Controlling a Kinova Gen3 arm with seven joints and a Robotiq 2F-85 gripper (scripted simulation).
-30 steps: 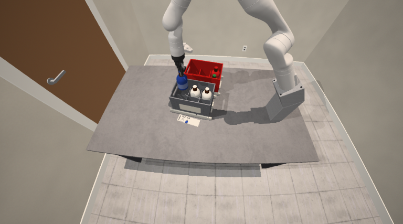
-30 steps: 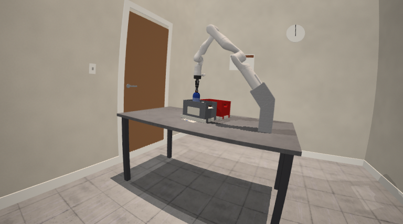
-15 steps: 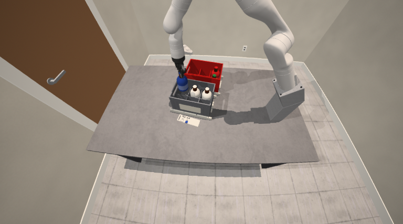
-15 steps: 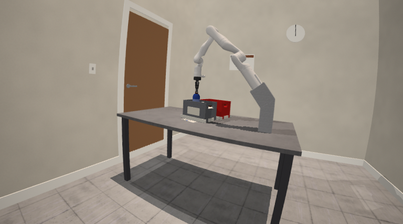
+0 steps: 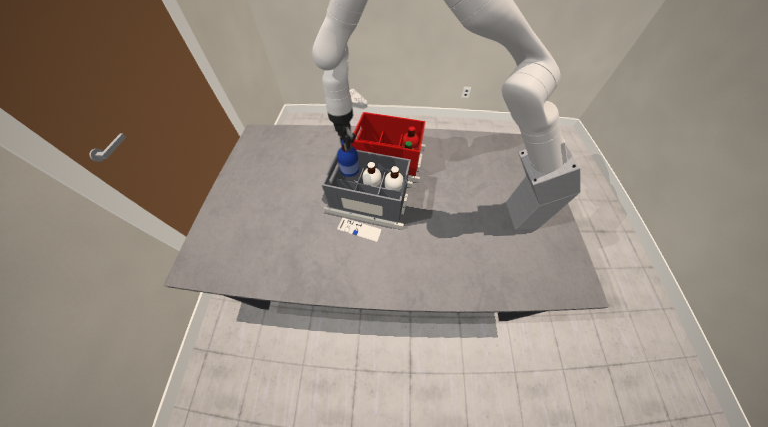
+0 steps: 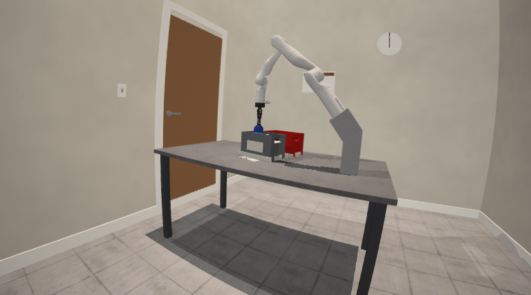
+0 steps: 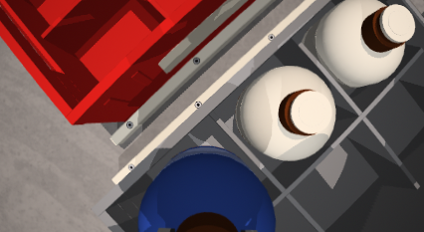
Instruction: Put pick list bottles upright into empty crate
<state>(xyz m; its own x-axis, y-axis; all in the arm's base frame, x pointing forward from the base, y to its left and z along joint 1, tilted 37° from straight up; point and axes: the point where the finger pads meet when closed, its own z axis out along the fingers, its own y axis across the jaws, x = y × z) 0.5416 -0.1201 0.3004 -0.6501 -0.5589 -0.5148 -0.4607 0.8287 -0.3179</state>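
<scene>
The blue-label bottle lies 7 cm below my hand. Also, from my hand: red crate (14 cm behind, 16 cm to the right, 17 cm below); green-label bottle (22 cm behind, 10 cm to the right, 17 cm below); grey crate (8 cm behind, 6 cm to the left, 17 cm below).
</scene>
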